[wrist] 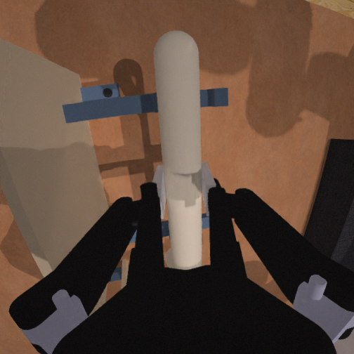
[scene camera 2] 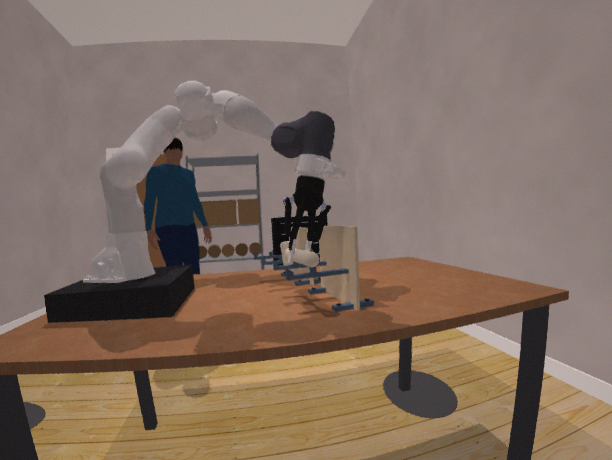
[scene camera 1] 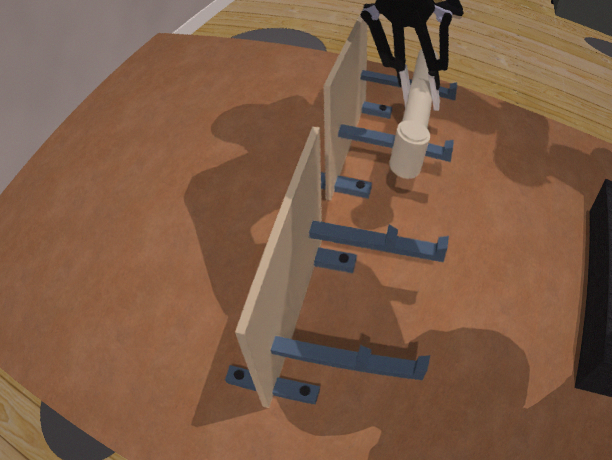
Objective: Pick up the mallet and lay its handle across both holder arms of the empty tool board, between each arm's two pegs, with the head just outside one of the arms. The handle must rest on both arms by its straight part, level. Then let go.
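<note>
The cream mallet is held over the farther tool board of scene camera 1. My gripper is shut on its handle, between the two holder arms. The thick, rounded handle end crosses over one blue arm; in the wrist view it lies between that arm's pegs. The thinner part crosses over the other arm. The mallet appears slightly above both arms. Its head is toward scene camera 1, mostly hidden in the wrist view.
A second tool board stands nearer scene camera 1, with two blue arms bearing pegs. The black robot base stands on the brown table, across from the boards. A person stands behind the table.
</note>
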